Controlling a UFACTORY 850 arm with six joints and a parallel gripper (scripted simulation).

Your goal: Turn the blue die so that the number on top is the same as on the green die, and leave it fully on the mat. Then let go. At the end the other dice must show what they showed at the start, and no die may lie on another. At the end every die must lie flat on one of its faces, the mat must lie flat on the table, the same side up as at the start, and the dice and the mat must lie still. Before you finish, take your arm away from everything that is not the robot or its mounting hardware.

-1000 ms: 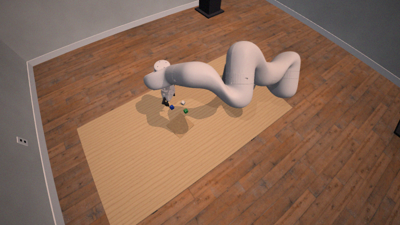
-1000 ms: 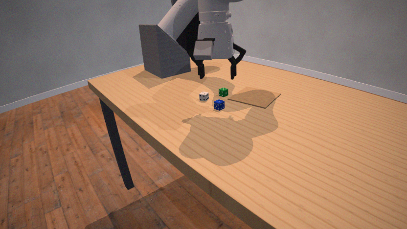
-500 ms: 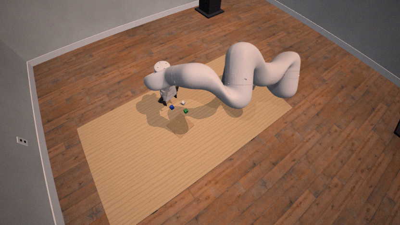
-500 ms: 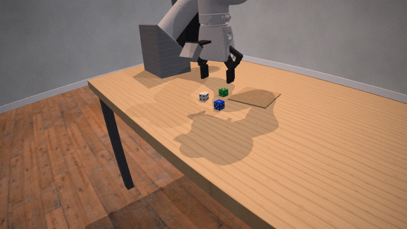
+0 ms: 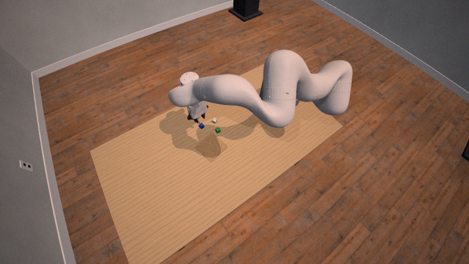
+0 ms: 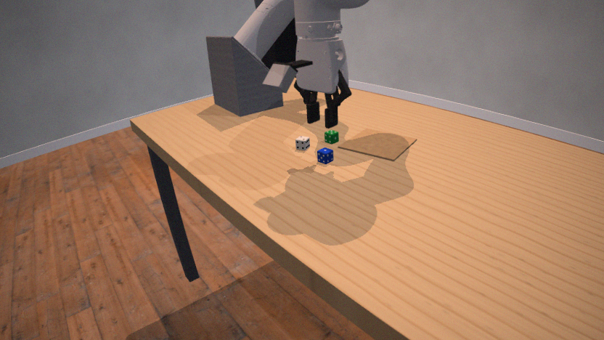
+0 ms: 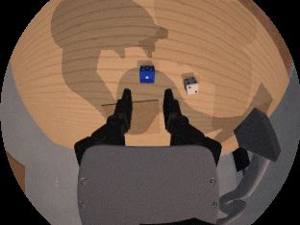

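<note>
Now: hand 9 cm above the blue die. Also, from my hand: white die 9 cm behind, 2 cm to the left, 9 cm below; then mat 3 cm ahead, 15 cm to the left, 10 cm below; then green die 6 cm behind, 9 cm to the left, 9 cm below.
</note>
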